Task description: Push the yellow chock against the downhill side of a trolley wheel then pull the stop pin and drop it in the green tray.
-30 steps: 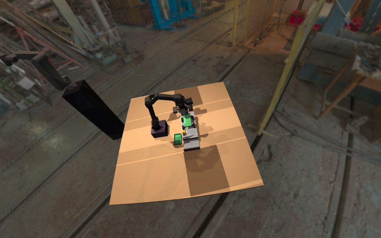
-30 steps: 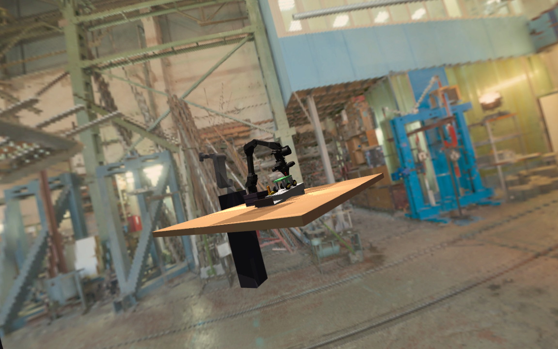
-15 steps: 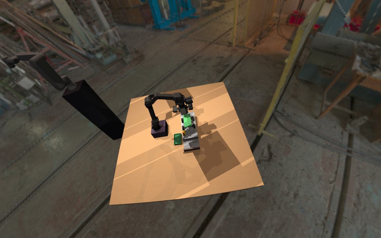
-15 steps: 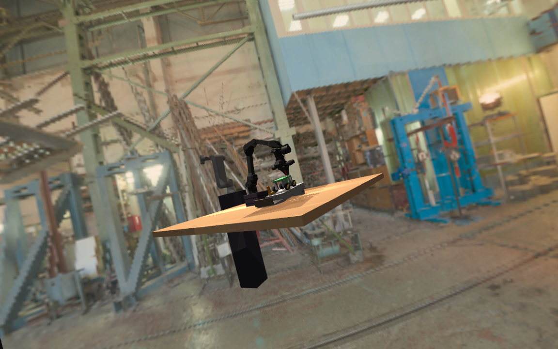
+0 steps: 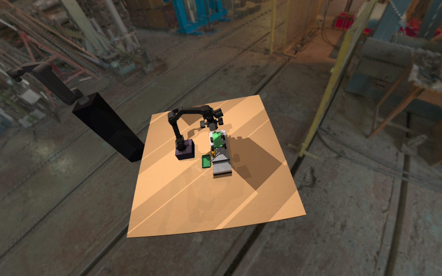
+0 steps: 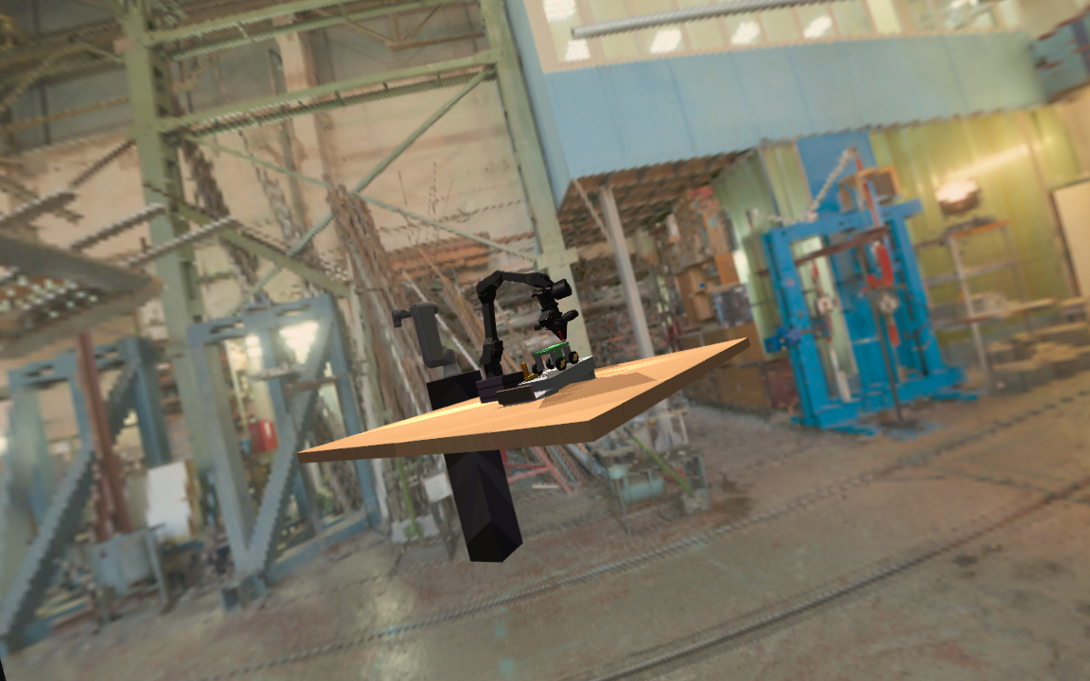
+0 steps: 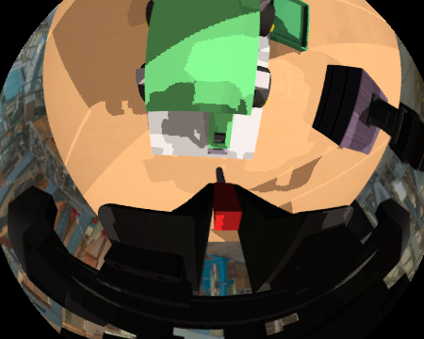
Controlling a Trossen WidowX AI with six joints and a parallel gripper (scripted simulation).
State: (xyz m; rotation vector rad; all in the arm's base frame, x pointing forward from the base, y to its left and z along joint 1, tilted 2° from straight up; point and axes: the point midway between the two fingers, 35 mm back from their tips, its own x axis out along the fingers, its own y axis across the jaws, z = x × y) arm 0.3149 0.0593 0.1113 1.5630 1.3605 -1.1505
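My gripper tip is now 20 cm to the left of the yellow chock, 9 cm above it and 6 cm past it. The rest, counted from my gripper tip: red-headed stop pin (right at my gripper tip); brown end stop (37 cm to the right, 14 cm below, 4 cm behind); trolley (12 cm to the right, 6 cm below).
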